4 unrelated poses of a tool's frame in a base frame.
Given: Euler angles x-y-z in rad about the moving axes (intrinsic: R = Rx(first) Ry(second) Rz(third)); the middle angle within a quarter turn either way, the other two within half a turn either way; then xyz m.
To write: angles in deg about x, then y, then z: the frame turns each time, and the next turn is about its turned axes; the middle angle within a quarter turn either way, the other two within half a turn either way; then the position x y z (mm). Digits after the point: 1 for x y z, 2 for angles.
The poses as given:
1: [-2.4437 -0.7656 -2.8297 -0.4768 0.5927 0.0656]
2: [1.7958 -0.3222 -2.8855 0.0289 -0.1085 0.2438]
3: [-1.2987 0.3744 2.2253 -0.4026 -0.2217 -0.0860]
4: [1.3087 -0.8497 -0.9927 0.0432 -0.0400 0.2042]
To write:
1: [-140.01 -43.87 -162.13 -476.8 592.7 65.6]
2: [102.89 -18.46 -165.33 28.9 -108.5 243.8]
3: [-74.41 21.45 127.50 -402.6 -221.7 -86.0]
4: [74.98 -48.68 -56.88 43.2 -40.0 204.2]
